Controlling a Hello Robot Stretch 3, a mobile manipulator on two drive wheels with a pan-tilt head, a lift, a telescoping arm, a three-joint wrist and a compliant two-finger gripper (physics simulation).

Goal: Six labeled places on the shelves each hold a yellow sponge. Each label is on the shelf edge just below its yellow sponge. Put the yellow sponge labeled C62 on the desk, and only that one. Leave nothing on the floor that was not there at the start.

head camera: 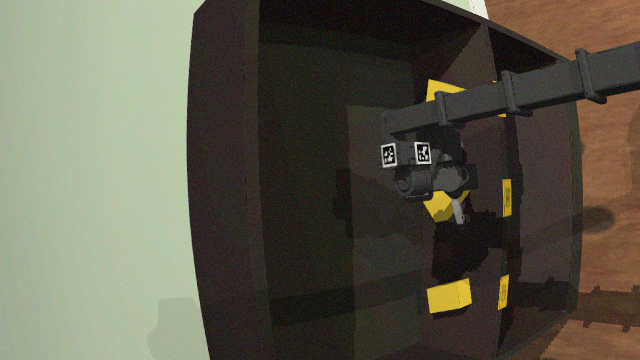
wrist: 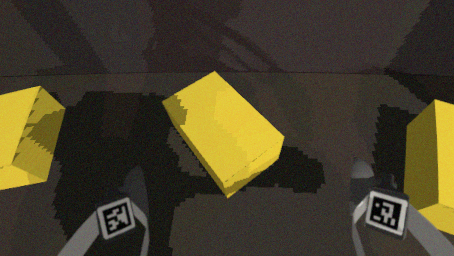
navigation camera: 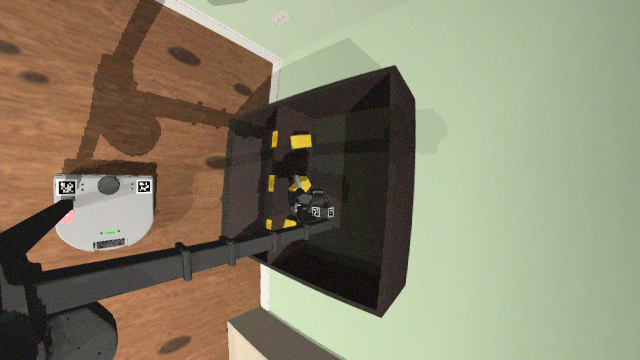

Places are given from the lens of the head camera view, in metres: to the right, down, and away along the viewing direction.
dark shelf unit (head camera: 299, 238): -0.04, 0.11, 0.92
